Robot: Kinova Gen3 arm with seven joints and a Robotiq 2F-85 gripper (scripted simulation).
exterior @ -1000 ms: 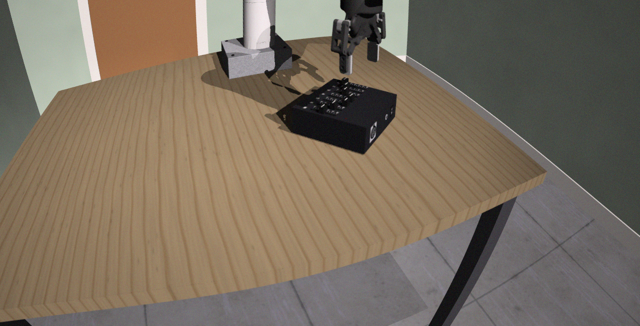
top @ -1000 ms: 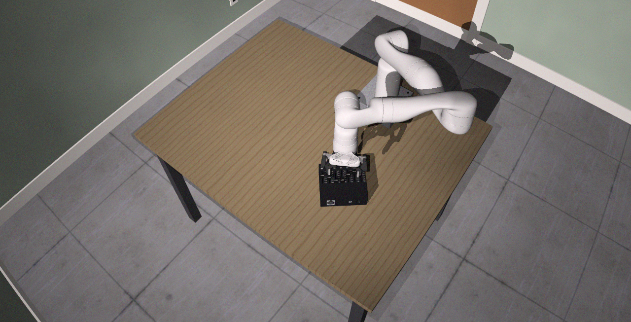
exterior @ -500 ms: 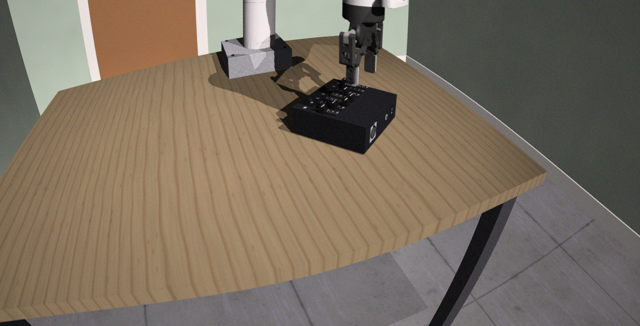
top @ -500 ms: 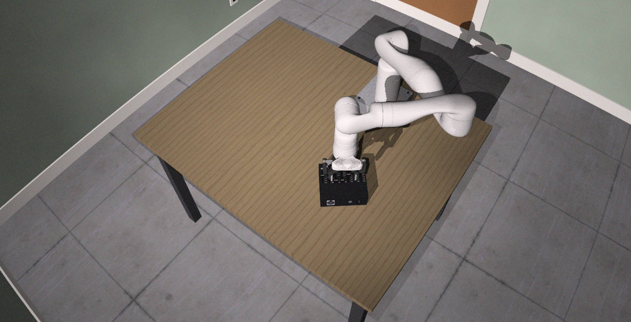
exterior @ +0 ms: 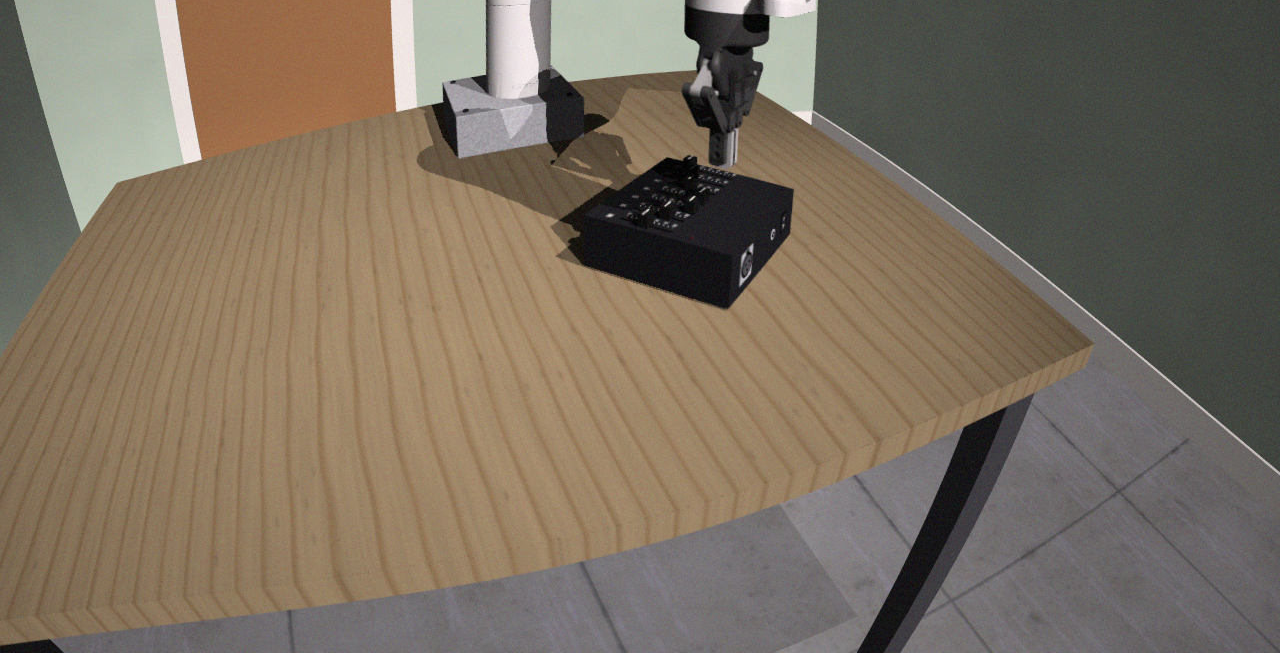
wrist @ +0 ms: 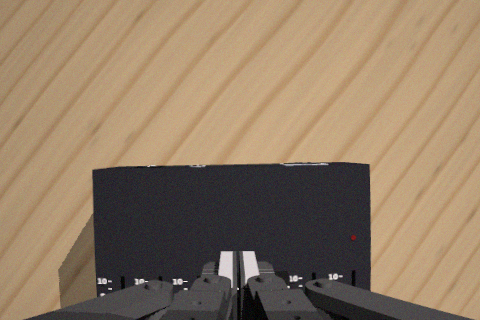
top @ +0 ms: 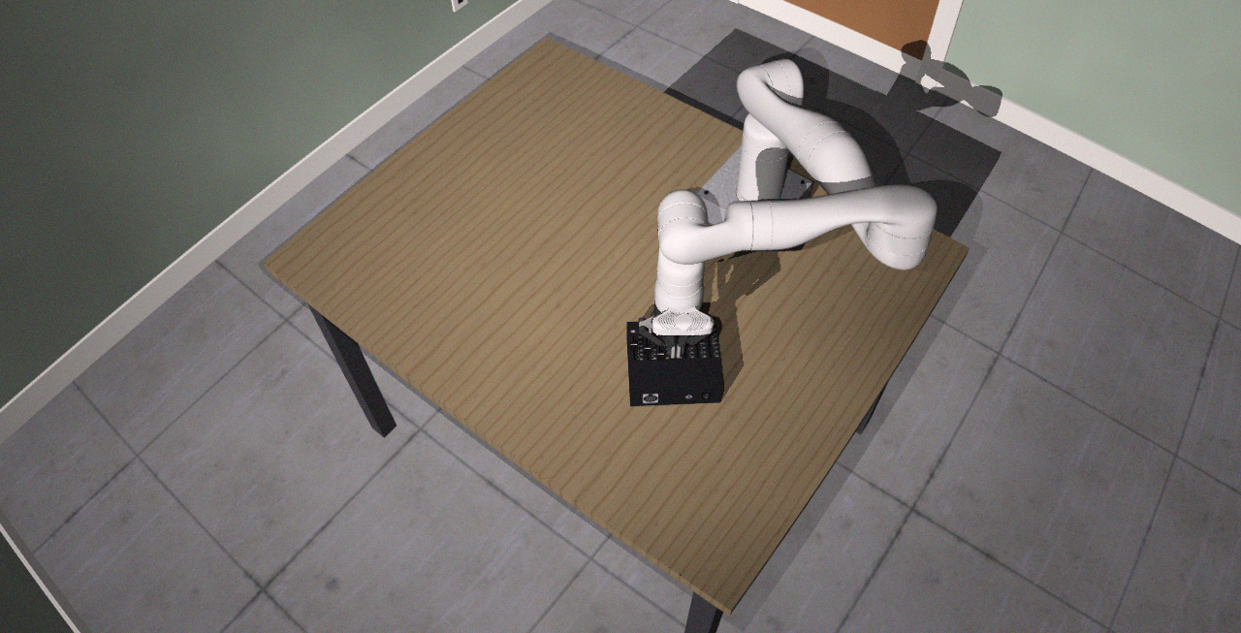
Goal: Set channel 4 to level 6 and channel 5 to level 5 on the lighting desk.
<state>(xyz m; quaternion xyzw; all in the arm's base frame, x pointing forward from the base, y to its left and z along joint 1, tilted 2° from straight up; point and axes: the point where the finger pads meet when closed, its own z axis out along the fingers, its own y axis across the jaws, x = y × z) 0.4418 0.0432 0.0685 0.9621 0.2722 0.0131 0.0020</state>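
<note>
Right now my hand is 50 mm above the channel 4 fader cap, 20 mm past it and 10 mm to the left of it. From my hand the other things lie so: channel 5 fader cap: 50 mm below, 30 mm to the right.
</note>
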